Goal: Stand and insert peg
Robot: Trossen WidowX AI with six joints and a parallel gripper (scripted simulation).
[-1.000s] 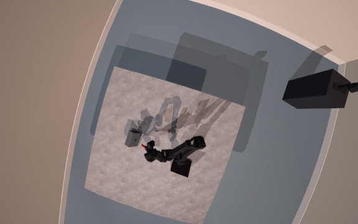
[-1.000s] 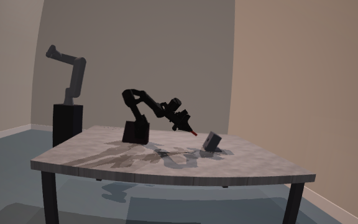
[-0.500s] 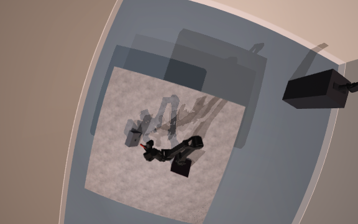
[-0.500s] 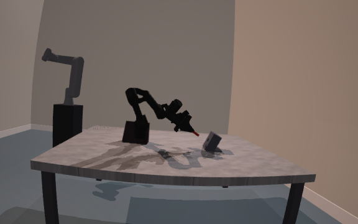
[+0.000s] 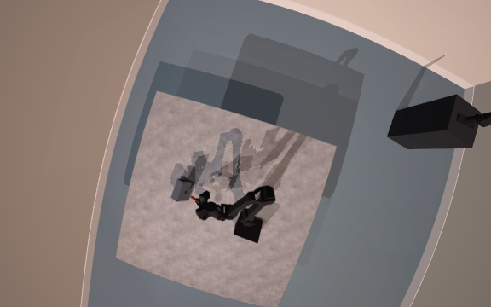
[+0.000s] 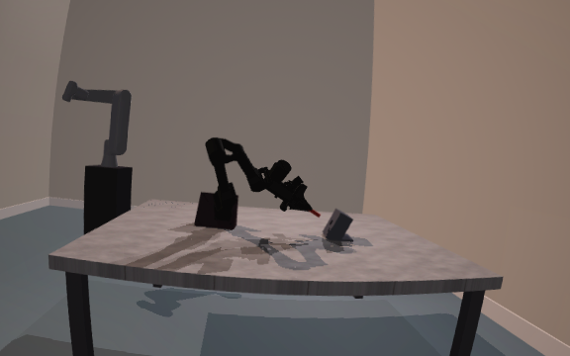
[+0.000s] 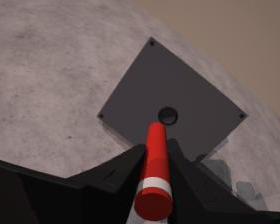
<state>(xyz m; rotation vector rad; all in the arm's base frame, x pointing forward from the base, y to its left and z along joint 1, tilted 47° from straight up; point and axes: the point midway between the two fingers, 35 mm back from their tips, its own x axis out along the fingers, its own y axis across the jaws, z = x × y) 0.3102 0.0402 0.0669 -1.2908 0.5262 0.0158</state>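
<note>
Now: the sloped panel 11 cm ahead of my gripper tip and 5 cm below it. Round my gripper tip: red peg 1 cm behind, 1 cm above.
</note>
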